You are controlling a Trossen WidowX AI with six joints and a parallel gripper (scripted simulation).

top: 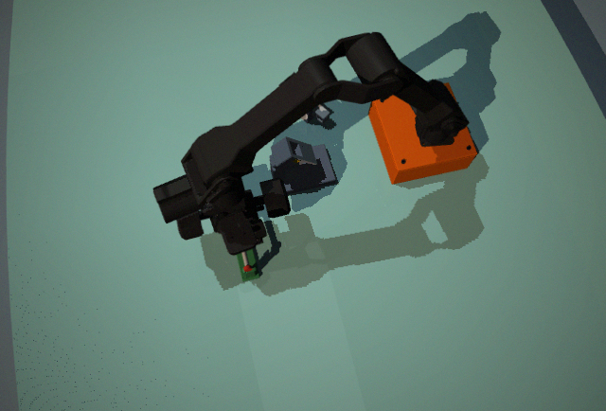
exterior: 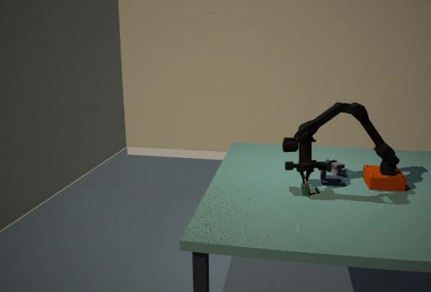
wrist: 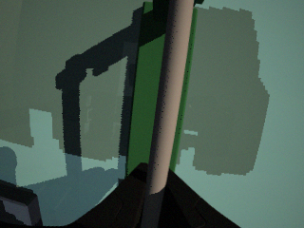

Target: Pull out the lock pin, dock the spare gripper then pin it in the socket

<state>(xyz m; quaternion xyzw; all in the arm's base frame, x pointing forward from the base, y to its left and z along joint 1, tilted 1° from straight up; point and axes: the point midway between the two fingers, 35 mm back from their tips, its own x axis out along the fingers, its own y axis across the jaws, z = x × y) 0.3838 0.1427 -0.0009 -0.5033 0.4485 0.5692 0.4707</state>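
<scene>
Now: the green cradle 20 mm to the left of my gripper tip. Also, from my gripper tip: spare gripper 150 mm behind, 250 mm to the right; grey mount 110 mm behind, 110 mm to the right, 30 mm above.
</scene>
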